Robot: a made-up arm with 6 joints.
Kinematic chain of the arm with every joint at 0, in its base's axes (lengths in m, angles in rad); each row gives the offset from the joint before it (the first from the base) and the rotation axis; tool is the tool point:
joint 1: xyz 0 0 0.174 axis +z
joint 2: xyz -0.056 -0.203 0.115 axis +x
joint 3: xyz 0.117 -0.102 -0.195 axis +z
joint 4: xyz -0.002 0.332 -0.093 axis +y
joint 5: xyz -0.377 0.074 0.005 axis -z
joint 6: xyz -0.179 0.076 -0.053 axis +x
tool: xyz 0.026 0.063 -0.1
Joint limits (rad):
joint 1: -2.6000..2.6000
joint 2: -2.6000..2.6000
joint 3: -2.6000..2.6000
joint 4: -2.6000..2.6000
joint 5: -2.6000..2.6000
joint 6: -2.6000..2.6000
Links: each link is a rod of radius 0.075 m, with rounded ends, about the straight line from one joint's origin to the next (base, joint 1, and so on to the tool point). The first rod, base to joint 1, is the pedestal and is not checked.
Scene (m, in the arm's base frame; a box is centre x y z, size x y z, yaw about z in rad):
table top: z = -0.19
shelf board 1: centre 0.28 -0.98 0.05 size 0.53 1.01 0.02 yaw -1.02
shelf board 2: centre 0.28 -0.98 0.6 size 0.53 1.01 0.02 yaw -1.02
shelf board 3: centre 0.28 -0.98 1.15 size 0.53 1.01 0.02 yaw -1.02
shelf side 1: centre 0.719 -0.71 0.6 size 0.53 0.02 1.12 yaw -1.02
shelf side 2: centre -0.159 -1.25 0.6 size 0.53 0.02 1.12 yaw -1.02
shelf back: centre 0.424 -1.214 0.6 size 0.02 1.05 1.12 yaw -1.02
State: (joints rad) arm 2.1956 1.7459 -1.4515 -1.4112 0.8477 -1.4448
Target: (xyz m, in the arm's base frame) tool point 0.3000 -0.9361 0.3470
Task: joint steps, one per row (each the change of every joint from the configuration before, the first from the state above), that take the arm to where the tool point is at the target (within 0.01 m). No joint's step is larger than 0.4 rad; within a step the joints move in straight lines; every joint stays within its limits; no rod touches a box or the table.
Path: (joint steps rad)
1: -0.3330 -0.2387 0.0744 0.2412 -0.0631 -0.0119
2: -0.3331 -0.2387 0.0744 0.2411 -0.0631 -0.0120
3: -0.3330 -0.2387 0.0743 0.2412 -0.0631 -0.0119
4: -0.3331 -0.2387 0.0744 0.2411 -0.0631 -0.0120
5: -0.3330 -0.2388 0.0744 0.2412 -0.0631 -0.0119
6: -0.3979 -0.2310 -0.1169 0.2654 0.0196 -0.1154
7: -0.3978 -0.2311 -0.1169 0.2653 0.0197 -0.1154
8: -0.3978 -0.2310 -0.1169 0.2654 0.0196 -0.1154
9: -0.3978 -0.2311 -0.1169 0.2654 0.0197 -0.1154
10: -0.3978 -0.2311 -0.1169 0.2654 0.0197 -0.1154
11: 0.3245 -0.0741 -0.3120 -0.3276 0.3414 0.0902
12: 0.3246 -0.0742 -0.3119 -0.3275 0.3415 0.0903
13: 0.3245 -0.0741 -0.3120 -0.3276 0.3415 0.0902

